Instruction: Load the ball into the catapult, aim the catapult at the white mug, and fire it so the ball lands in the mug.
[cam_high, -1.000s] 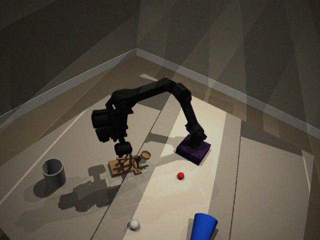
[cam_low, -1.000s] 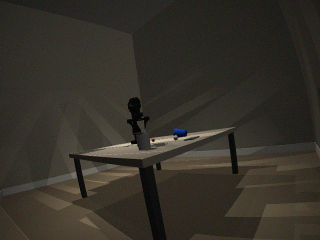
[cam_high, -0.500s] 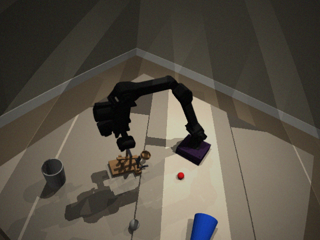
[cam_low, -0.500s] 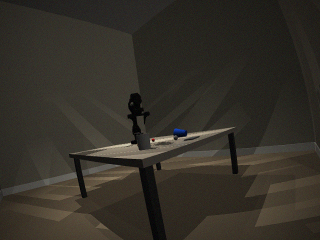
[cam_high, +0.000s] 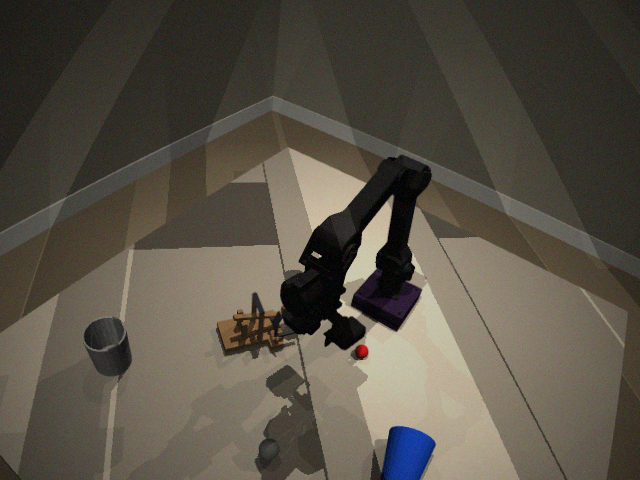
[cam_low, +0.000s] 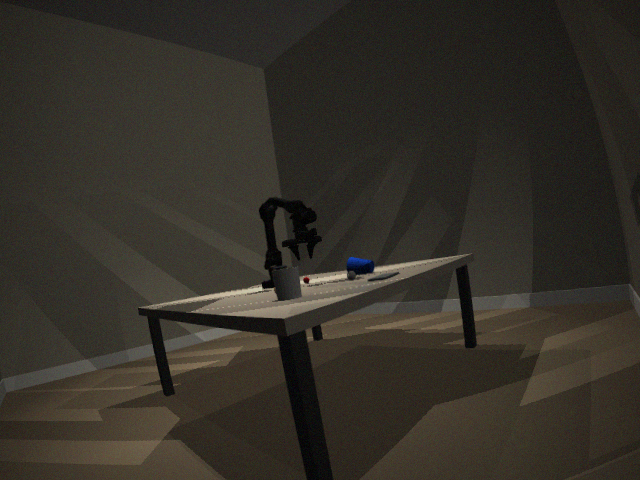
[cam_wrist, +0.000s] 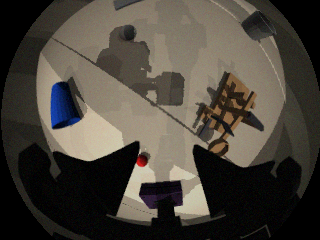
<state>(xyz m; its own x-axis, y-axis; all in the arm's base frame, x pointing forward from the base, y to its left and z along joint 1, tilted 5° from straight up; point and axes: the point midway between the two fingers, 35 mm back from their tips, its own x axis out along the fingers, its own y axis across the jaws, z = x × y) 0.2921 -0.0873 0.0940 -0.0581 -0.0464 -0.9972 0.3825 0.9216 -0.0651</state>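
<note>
My gripper tip is now 9 cm past the red ball, 9 cm to the right of it and 10 cm above it. Round my gripper tip: white mug (21 cm ahead, 39 cm to the right, 9 cm below); then wooden catapult (4 cm behind, 12 cm to the right, 7 cm below); then flat dark slab (40 cm ahead, 5 cm to the right, 12 cm below).
</note>
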